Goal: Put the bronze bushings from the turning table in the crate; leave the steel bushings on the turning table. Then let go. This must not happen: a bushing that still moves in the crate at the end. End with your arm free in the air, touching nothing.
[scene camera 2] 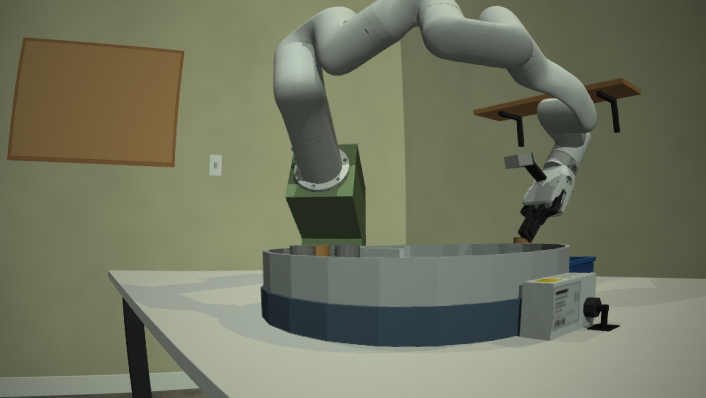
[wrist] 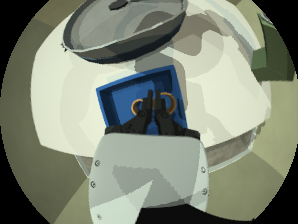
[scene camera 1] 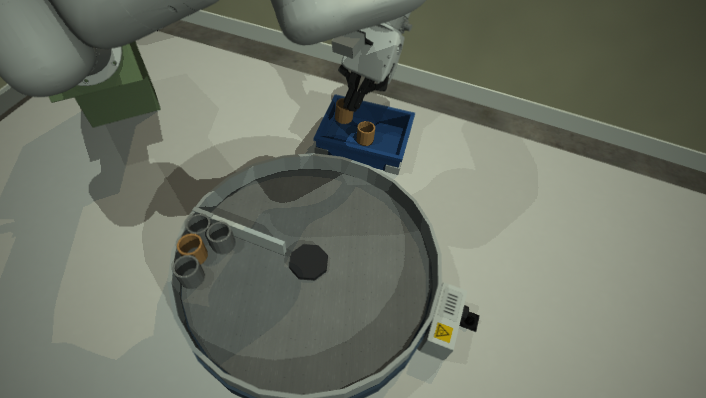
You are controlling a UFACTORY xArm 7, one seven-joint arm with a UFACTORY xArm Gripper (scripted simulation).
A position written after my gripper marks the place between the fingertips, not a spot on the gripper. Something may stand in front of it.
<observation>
I see my gripper (scene camera 2: pixel 524 237) and a blue crate (wrist: pixel 115 99).
My gripper also shows in the wrist view (wrist: pixel 154 97).
</observation>
